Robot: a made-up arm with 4 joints. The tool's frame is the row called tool.
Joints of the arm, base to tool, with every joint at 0 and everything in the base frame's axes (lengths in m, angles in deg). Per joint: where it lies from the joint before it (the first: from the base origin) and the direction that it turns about. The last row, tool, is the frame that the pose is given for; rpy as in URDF.
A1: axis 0 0 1 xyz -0.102 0.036 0.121
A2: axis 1 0 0 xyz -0.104 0.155 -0.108
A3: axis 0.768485 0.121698 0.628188 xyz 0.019 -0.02 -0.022
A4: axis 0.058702 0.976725 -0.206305 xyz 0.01 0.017 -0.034
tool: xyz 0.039 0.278 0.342 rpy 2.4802 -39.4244 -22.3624
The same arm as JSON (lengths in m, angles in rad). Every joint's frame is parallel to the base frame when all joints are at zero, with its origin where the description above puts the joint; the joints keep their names.
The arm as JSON. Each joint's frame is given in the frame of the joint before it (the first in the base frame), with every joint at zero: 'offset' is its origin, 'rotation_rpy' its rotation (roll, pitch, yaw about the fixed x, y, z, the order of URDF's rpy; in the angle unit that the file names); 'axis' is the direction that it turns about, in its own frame. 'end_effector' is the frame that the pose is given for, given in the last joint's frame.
{
  "length_unit": "m",
  "angle_unit": "rad",
  "chain": [
    {
      "id": "A1",
      "offset": [
        -0.102,
        0.036,
        0.121
      ],
      "rotation_rpy": [
        0.0,
        0.0,
        0.0
      ],
      "axis": [
        0.0,
        0.0,
        1.0
      ]
    },
    {
      "id": "A2",
      "offset": [
        -0.104,
        0.155,
        -0.108
      ],
      "rotation_rpy": [
        0.0,
        0.0,
        0.0
      ],
      "axis": [
        1.0,
        0.0,
        0.0
      ]
    },
    {
      "id": "A3",
      "offset": [
        0.019,
        -0.02,
        -0.022
      ],
      "rotation_rpy": [
        0.0,
        0.0,
        0.0
      ],
      "axis": [
        0.768485,
        0.121698,
        0.628188
      ]
    },
    {
      "id": "A4",
      "offset": [
        0.01,
        0.017,
        -0.034
      ],
      "rotation_rpy": [
        0.0,
        0.0,
        0.0
      ],
      "axis": [
        0.058702,
        0.976725,
        -0.206305
      ]
    }
  ],
  "end_effector": {
    "offset": [
      0.039,
      0.278,
      0.342
    ],
    "rotation_rpy": [
      0.0433,
      -0.6881,
      -0.3903
    ]
  }
}

